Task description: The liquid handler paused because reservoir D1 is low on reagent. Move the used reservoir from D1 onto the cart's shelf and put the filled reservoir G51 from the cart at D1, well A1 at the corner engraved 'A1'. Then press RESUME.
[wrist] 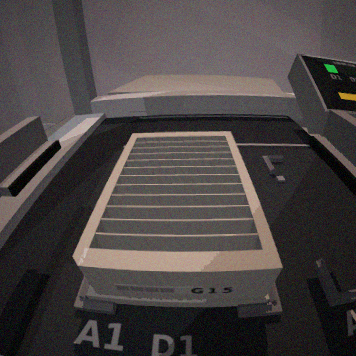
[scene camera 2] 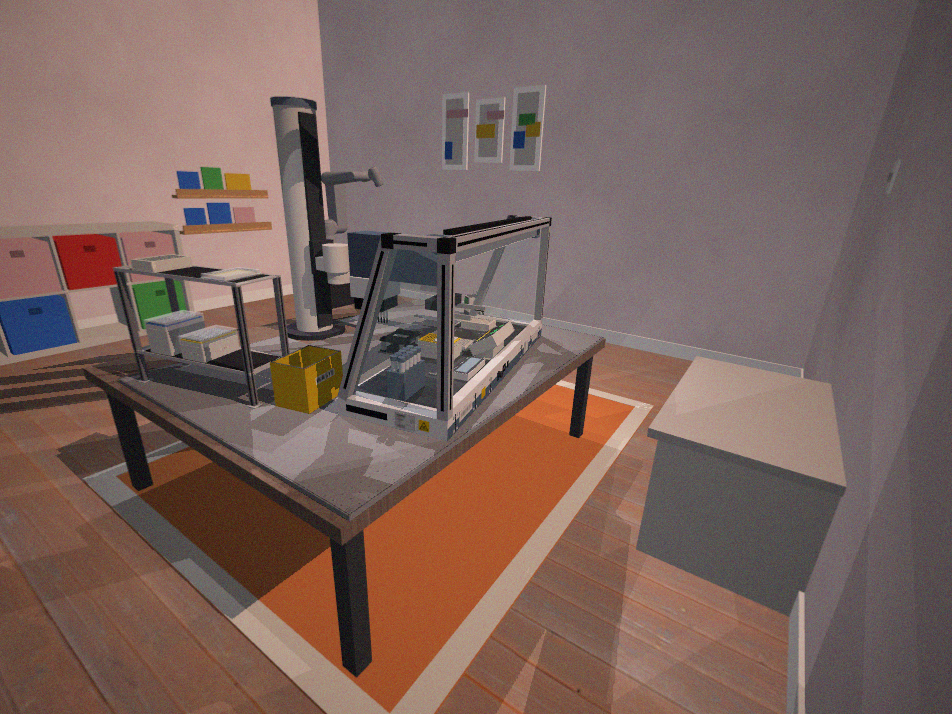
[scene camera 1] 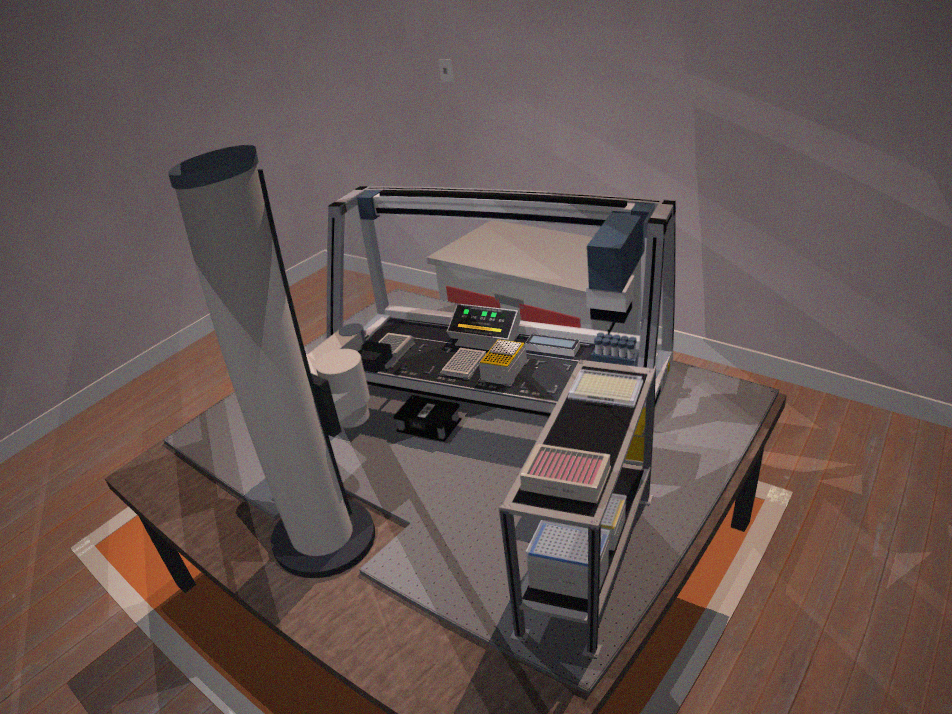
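Pixels of known places: gripper, fingertip midpoint: (wrist: 180, 123) (scene camera 2: 478, 313) (scene camera 1: 387, 335); arm's base at its link origin: (scene camera 2: 315, 331) (scene camera 1: 323, 538).
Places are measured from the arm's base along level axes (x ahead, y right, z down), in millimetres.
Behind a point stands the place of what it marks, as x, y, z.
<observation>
The used reservoir, marked G15 (wrist: 175, 200) {610, -343, -89} (scene camera 1: 396, 344) {642, -329, -91}, is a cream tray with narrow, empty-looking troughs. It sits in the nest engraved A1 and D1, with A1 at the front left in the wrist view. My gripper (wrist: 180, 123) {628, -344, -125} is open, its fingers wide apart on either side of this reservoir and not touching it. A cream reservoir with pink-red troughs (scene camera 1: 567, 470) {121, 593, -385} (scene camera 2: 161, 263) {170, 613, -385} stands on the cart's (scene camera 1: 593, 591) {48, 685, -207} (scene camera 2: 244, 345) {483, 578, -199} top shelf; its label is too small to read. The tilted control panel (scene camera 1: 484, 321) {819, -126, -129} (wrist: 327, 82) {797, -210, -128} shows green squares and a yellow bar; RESUME is not readable.
A yellow-welled plate (scene camera 1: 607, 387) {366, 531, -376} (scene camera 2: 230, 273) {394, 539, -376} is at the cart top's other end. Boxed racks stand below. The gantry frame (scene camera 1: 335, 268) {594, -481, -338} (scene camera 2: 444, 330) {1021, 394, -307} surrounds the deck, with a blue pipetting head (scene camera 1: 612, 253) {699, 371, -487}. A black fixture (scene camera 1: 427, 417) {434, -32, -63} and a yellow waste bin (scene camera 2: 296, 384) {606, 517, -97} are on the table.
</observation>
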